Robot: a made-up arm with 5 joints.
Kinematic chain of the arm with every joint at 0, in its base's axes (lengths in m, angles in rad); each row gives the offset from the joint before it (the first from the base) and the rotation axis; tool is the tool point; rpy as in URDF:
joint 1: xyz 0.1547 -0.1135 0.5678 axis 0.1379 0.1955 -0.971
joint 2: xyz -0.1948 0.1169 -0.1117 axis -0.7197 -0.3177 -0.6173
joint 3: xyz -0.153 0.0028 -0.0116 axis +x
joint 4: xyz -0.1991 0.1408 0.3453 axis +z
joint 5: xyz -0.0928 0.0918 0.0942 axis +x
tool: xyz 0.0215 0.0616 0.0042 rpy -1.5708 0 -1.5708
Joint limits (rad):
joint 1: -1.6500..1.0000
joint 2: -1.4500..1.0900
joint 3: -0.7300..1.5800
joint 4: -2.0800..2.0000
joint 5: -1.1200..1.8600
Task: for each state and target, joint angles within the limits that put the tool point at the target. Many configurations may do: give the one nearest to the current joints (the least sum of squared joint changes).
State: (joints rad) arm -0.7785 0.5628 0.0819 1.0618 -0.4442
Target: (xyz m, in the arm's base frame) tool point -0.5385 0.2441 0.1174
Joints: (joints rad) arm -0.6465 1.0420 -0.4093 0.9017 -0.2325
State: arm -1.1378 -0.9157 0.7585 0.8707 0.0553
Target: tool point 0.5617 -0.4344 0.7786
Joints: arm -1.2298 -1.3529 0.6346 0.3073 -0.0834
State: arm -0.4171 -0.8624 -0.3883 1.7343 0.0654
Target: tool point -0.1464 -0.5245 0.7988
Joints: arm -0.0548 -1.2129 -0.2321 2.0000 -0.0884
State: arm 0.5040 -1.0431 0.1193 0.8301 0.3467
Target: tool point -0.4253 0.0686 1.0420
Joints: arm 0.3370 -0.6395 -0.2339 0.7691 0.3794
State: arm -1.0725 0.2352 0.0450 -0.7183 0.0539
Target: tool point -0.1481 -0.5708 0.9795
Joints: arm -1.1422 -0.4877 0.2885 -0.2103 0.4847
